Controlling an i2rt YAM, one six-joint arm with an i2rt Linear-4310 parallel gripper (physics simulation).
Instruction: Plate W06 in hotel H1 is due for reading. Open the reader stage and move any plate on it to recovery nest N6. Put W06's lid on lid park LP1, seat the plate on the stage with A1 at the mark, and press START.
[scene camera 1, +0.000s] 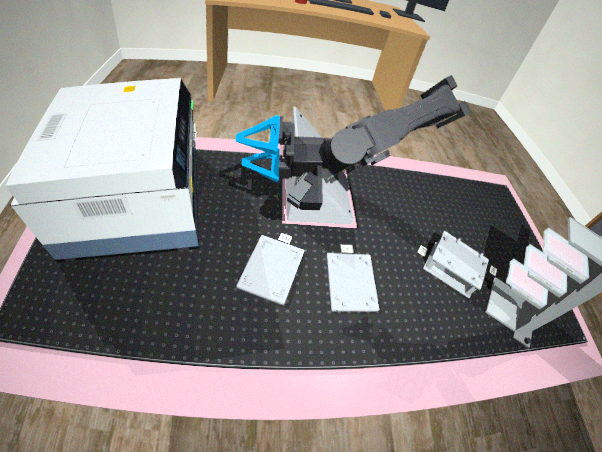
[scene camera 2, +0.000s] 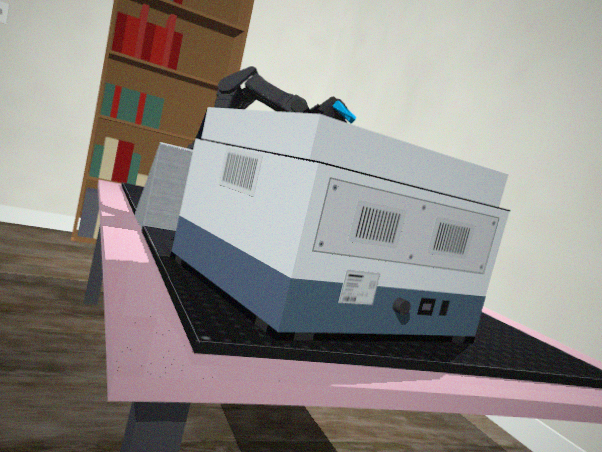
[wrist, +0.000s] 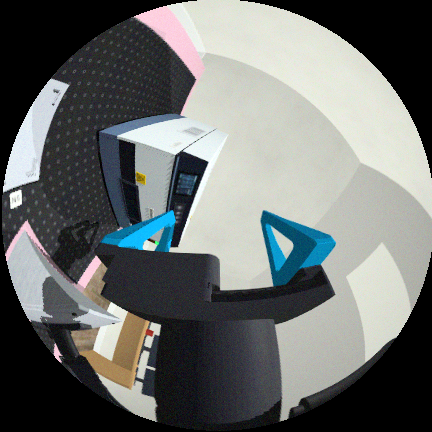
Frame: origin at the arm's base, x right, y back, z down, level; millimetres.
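Seen in the pictures: gripper, fingertip midpoint: (scene camera 1: 239, 150) (wrist: 217, 214).
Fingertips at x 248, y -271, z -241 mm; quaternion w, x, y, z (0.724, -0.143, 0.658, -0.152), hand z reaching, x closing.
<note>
Offsets run from my fingertips to a thing's top centre. "*": to the spot under its first point. Level surfaces: height alone.
The reader @(dz +38, dx +331, dy +134 mm) (scene camera 1: 105, 220) (scene camera 2: 240, 205) (wrist: 152, 160) stands at the left of the mat; its front with a dark screen @(* dz +62, dx +130, dy +42 mm) (wrist: 187, 183) shows in the wrist view, and no stage sticks out. My gripper (scene camera 1: 240, 149) (wrist: 217, 214) is open and empty, in the air beside the reader's front; a blue finger shows above the reader in scene camera 2. Recovery nest N6 @(dz +299, dx -88, dy -60 mm) (scene camera 1: 272, 270) (wrist: 32, 135), labelled in the wrist view, is a white slab. Hotel H1 @(* dz +141, dx -782, dy -240 mm) (scene camera 1: 560, 305) at the far right holds several pale plates @(dz +188, dx -770, dy -144 mm) (scene camera 1: 527, 283); which is W06 cannot be read. LP1's label is unreadable.
A second white slab @(dz +307, dx -294, dy -86 mm) (scene camera 1: 353, 282) lies right of N6, and a raised white stand (scene camera 1: 460, 260) stands near the hotel. The arm's grey wedge base (scene camera 1: 330, 210) stands behind the slabs. A wooden desk (scene camera 1: 310, 20) is behind the pink-edged table @(dz +330 mm) (scene camera 1: 300, 392).
</note>
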